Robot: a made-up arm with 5 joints.
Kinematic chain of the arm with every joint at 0, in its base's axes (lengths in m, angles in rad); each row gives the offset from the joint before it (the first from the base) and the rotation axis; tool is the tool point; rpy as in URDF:
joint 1: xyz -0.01 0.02 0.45 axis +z
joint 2: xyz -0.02 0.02 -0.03 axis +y
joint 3: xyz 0.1 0 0.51 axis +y
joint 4: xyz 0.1 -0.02 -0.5 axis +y
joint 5: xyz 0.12 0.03 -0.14 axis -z
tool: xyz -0.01 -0.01 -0.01 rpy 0 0 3.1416
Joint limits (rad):
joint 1: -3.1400..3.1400
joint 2: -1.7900..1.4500
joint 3: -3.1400..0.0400
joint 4: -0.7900..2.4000
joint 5: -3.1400..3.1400
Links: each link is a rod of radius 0.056 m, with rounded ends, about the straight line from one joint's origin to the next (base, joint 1, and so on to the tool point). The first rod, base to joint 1, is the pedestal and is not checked.
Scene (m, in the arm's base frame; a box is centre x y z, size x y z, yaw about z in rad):
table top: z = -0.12
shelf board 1: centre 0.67 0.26 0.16 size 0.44 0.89 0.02 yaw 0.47
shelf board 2: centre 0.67 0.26 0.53 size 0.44 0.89 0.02 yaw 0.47
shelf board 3: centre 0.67 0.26 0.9 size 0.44 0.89 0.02 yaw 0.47
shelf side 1: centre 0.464 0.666 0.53 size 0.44 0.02 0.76 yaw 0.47
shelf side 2: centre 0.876 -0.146 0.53 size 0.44 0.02 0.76 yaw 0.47
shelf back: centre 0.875 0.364 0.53 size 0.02 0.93 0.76 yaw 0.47
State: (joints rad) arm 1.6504 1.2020 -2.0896 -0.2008 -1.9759
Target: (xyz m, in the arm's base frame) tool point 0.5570 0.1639 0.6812
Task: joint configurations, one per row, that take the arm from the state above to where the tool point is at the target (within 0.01 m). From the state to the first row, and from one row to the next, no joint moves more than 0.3 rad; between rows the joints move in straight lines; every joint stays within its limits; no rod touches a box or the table.
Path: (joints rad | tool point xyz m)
1: 1.5579 0.9249 -1.9805 -0.2739 -1.8947 | -0.0194 1.1294 0.5808
2: 1.4654 0.6479 -1.8714 -0.3469 -1.8135 | 0.0749 1.0385 0.8222
3: 1.3729 0.3708 -1.7623 -0.4200 -1.7323 | 0.1421 0.8892 1.0318
4: 1.2804 0.0937 -1.6532 -0.4931 -1.6511 | 0.1707 0.6973 1.1981
5: 1.1879 -0.1833 -1.5442 -0.5661 -1.5699 | 0.1546 0.4821 1.3132
6: 1.0954 -0.4604 -1.4351 -0.6392 -1.4887 | 0.0939 0.2639 1.3725
7: 1.0029 -0.7375 -1.3260 -0.7122 -1.4075 | -0.0050 0.0622 1.3753
8: 0.8084 -0.6975 -1.0826 -0.7265 -1.5100 | 0.1018 0.1652 1.2743
9: 0.6139 -0.6576 -0.8393 -0.7408 -1.6126 | 0.2158 0.2041 1.1428
10: 0.4193 -0.6177 -0.5960 -0.7550 -1.7151 | 0.3073 0.1850 0.9918
11: 0.2248 -0.5778 -0.3527 -0.7693 -1.8176 | 0.3531 0.1264 0.8336
12: 0.0303 -0.5379 -0.1093 -0.7836 -1.9202 | 0.3420 0.0547 0.6812
13: 0.1188 -0.3287 -0.3202 -0.6953 -1.9250 | 0.4517 0.0994 0.6928
14: 0.2072 -0.1196 -0.5310 -0.6071 -1.9299 | 0.5570 0.1639 0.6812

